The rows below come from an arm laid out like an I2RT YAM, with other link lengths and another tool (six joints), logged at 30 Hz.
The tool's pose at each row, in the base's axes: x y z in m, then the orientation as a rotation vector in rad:
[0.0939, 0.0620, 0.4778, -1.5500, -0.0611, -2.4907]
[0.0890, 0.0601, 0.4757, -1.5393, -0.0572, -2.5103]
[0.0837, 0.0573, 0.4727, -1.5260, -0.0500, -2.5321]
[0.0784, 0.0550, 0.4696, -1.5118, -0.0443, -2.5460]
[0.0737, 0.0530, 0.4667, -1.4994, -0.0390, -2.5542]
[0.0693, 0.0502, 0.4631, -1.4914, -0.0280, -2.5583]
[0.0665, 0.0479, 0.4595, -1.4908, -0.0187, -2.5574]
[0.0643, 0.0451, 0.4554, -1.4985, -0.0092, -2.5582]
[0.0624, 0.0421, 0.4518, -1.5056, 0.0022, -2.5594]
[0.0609, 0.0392, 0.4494, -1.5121, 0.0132, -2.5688]
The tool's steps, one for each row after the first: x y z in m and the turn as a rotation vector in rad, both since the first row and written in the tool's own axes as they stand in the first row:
[0.0005, 0.0010, -0.0055, -0.0071, 0.0131, -0.0088]
[0.0005, 0.0030, -0.0120, -0.0163, 0.0286, -0.0171]
[0.0004, 0.0044, -0.0184, -0.0210, 0.0419, -0.0199]
[0.0001, 0.0056, -0.0241, -0.0236, 0.0522, -0.0193]
[-0.0008, 0.0078, -0.0300, -0.0290, 0.0590, -0.0153]
[-0.0025, 0.0098, -0.0344, -0.0337, 0.0597, -0.0110]
[-0.0048, 0.0124, -0.0386, -0.0418, 0.0561, -0.0112]
[-0.0067, 0.0152, -0.0423, -0.0510, 0.0531, -0.0108]
[-0.0078, 0.0179, -0.0451, -0.0633, 0.0531, -0.0166]

